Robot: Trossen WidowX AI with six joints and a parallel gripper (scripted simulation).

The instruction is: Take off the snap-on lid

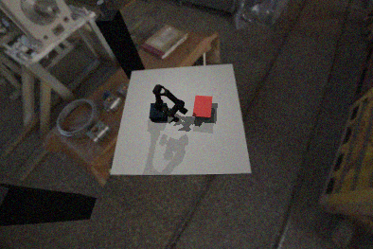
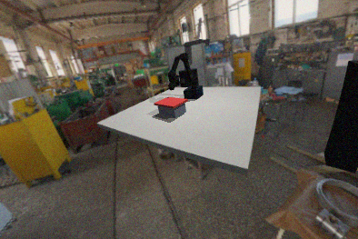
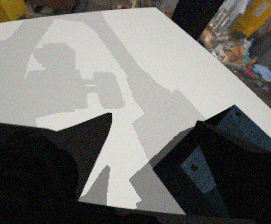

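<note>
The lid is 33 cm ahead of my gripper tip, 22 cm to the left of it and 3 cm below it. From my gripper tip the other things lie so: grey storage box (33 cm ahead, 22 cm to the left, 9 cm below).
</note>
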